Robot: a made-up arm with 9 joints. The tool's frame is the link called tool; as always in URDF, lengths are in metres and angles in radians. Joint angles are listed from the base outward.
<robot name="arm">
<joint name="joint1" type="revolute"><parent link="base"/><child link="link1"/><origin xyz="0 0 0.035"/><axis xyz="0 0 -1"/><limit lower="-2.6" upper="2.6"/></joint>
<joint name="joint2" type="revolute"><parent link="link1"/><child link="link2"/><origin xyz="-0.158 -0.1 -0.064"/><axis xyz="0 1 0"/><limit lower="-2.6" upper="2.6"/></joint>
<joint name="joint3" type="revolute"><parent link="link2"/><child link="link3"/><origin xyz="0.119 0.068 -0.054"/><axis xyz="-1 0 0"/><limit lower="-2.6" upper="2.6"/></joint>
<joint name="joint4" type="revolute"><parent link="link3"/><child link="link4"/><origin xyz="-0.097 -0.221 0.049"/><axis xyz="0 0 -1"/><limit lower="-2.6" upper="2.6"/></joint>
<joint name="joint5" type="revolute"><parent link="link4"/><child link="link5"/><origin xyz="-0.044 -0.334 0.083"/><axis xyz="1 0 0"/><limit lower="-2.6" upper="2.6"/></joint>
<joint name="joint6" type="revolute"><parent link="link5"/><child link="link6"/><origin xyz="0.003 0.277 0.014"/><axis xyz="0 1 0"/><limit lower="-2.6" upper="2.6"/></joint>
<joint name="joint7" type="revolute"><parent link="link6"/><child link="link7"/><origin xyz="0.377 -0.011 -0.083"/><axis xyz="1 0 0"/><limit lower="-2.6" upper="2.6"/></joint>
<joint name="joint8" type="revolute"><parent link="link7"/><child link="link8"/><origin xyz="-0.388 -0.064 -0.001"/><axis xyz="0 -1 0"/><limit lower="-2.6" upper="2.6"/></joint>
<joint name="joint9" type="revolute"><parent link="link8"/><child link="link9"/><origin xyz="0.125 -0.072 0.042"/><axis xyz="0 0 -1"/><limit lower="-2.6" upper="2.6"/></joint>
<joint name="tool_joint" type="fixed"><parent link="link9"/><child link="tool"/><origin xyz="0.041 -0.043 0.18"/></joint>
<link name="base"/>
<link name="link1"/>
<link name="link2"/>
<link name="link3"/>
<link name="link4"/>
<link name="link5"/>
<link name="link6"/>
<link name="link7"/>
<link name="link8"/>
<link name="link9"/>
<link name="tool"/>
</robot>
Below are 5 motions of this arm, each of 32 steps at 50 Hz.
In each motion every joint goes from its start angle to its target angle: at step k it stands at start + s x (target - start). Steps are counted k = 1, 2, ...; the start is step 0. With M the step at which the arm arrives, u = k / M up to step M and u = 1 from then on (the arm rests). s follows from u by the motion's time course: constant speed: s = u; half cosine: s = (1 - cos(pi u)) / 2; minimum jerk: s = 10 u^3 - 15 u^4 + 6 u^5.
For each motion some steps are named. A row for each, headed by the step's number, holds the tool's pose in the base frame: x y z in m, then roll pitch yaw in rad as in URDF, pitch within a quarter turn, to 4 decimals.
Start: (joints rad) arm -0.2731 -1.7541 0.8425 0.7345 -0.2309 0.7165 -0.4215 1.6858 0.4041
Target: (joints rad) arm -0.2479 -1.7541 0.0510 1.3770 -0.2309 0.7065 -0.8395 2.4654 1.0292
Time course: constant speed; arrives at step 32
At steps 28, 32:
28: -0.3206 -0.1326 -0.3240 2.3548 0.1808 -2.7813
32: -0.3033 -0.1422 -0.3230 2.4018 0.2440 -2.6690

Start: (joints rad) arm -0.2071 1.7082 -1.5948 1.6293 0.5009 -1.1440 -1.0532 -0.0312 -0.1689
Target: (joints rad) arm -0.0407 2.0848 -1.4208 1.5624 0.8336 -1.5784 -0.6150 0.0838 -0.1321
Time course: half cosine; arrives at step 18
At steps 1, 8, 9, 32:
1: -0.1746 -0.5966 0.0883 -2.5119 -0.4726 -1.9452
8: -0.0871 -0.5482 0.1510 -2.5760 -0.5712 -1.6014
9: -0.0693 -0.5351 0.1590 -2.6025 -0.5793 -1.5195
32: 0.0169 -0.4504 0.1733 -2.7735 -0.5138 -1.0471

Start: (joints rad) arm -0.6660 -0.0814 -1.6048 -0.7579 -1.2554 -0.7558 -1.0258 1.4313 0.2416
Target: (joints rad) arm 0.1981 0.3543 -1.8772 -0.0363 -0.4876 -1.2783 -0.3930 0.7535 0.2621
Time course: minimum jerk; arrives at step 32
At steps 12, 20, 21, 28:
12: -0.3576 0.0069 -0.5928 2.5274 -0.6145 -2.7501
20: -0.4935 0.0525 -0.4222 1.5118 -0.6126 -2.2060
21: -0.5023 0.0628 -0.4069 1.4194 -0.5671 -2.1832
28: -0.5310 0.1175 -0.3534 1.1033 -0.3398 -2.2040

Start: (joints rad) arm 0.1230 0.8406 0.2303 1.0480 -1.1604 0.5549 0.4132 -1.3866 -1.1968
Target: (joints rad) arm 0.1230 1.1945 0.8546 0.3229 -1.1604 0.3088 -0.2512 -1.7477 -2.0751
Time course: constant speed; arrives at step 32
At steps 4, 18, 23, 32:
4: -0.5392 -0.5645 0.2439 -1.6985 1.0853 -3.0821
18: -0.2111 -0.6657 0.2935 -2.0058 0.8980 -3.0281
23: -0.0825 -0.6663 0.2801 -2.0954 0.8223 -2.9840
32: 0.1358 -0.6174 0.2097 -2.2639 0.6910 -2.8911

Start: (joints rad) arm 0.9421 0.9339 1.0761 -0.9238 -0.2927 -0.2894 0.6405 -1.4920 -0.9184
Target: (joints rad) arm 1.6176 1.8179 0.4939 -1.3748 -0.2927 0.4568 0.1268 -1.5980 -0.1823
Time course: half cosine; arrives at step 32
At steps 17, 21, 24, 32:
17: -0.3625 0.1055 -0.3406 2.1779 -0.4275 2.3546
21: -0.3804 0.2141 -0.3409 1.9753 -0.4149 2.4495
24: -0.3755 0.2861 -0.3360 1.8382 -0.3692 2.4906
32: -0.3510 0.3753 -0.3239 1.6726 -0.2763 2.5047

